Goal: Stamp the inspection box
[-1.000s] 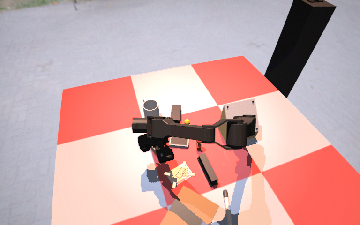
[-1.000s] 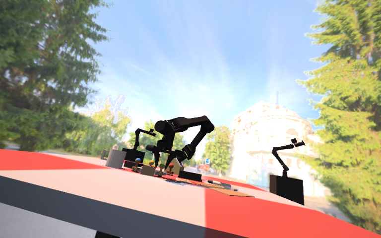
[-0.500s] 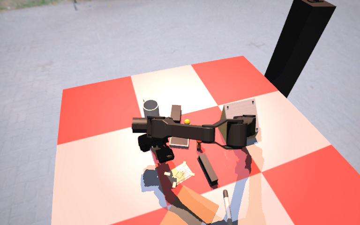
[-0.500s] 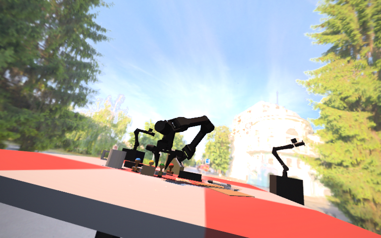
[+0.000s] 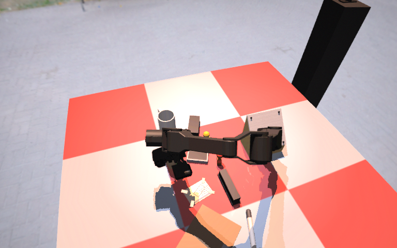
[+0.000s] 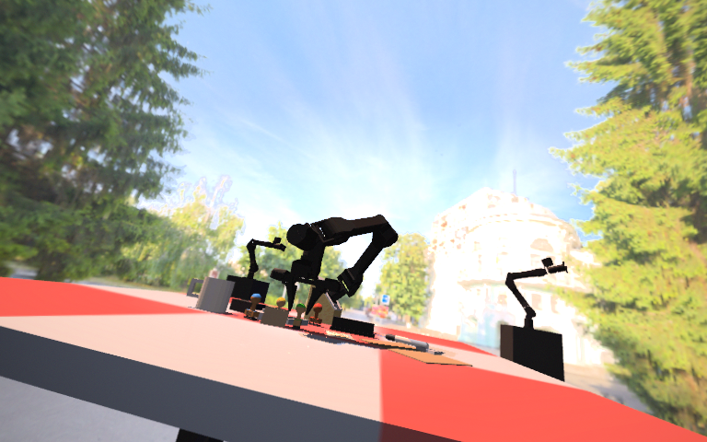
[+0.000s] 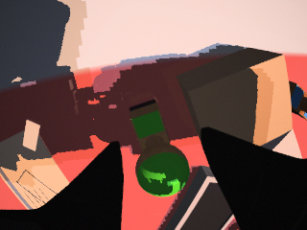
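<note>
The green-knobbed PASS stamp lies 20 mm below my gripper tip and 10 mm behind it. Round my gripper tip: blue-knobbed stamp (120 mm to the right, 20 mm below, 20 mm ahead); ink pad (100 mm behind, 60 mm to the right, 30 mm below); tan block (50 mm to the right, 20 mm below, 20 mm ahead).
</note>
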